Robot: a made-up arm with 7 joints.
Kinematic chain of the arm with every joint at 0, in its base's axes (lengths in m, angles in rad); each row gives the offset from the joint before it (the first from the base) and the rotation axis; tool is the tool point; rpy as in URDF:
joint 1: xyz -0.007 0.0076 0.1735 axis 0 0.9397 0.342
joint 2: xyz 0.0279 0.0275 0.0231 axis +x
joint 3: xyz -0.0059 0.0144 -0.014 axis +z
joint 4: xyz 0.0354 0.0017 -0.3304 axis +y
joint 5: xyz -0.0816 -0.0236 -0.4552 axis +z
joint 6: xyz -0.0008 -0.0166 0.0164 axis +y
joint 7: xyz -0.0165 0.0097 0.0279 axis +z
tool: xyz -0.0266 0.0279 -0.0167 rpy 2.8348 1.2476 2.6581
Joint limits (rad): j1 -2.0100..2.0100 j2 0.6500..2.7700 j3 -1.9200..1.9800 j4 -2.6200..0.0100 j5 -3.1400..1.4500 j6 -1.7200..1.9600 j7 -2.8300..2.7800
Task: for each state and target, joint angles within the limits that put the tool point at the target. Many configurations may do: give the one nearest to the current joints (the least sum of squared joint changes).
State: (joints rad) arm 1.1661 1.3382 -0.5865 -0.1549 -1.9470 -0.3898 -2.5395
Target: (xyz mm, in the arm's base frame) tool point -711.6 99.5 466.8
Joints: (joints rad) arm 1.9946 0.6500 -0.8224 -0.3638 -1.8918 -0.6320 -2.3311
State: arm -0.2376 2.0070 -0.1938 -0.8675 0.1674 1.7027 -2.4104
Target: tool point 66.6 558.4 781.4
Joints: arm -0.7625 2.3620 -0.2797 -0.7986 0.1763 1.6194 -2.4373
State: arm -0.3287 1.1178 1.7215 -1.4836 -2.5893 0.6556 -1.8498
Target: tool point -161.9 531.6 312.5
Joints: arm -0.9337 0.9617 1.9800 -2.0600 -2.6653 0.6665 -1.9778
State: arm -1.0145 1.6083 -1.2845 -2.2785 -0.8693 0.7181 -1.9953
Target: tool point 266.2 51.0 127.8
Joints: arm -1.2527 1.9092 -1.4636 -2.6200 -0.8186 0.5510 -1.7067
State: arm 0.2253 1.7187 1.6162 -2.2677 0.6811 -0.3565 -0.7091
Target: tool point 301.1 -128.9 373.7
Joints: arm 0.5928 2.2728 1.3232 -2.5933 0.7098 -0.3924 -0.6732
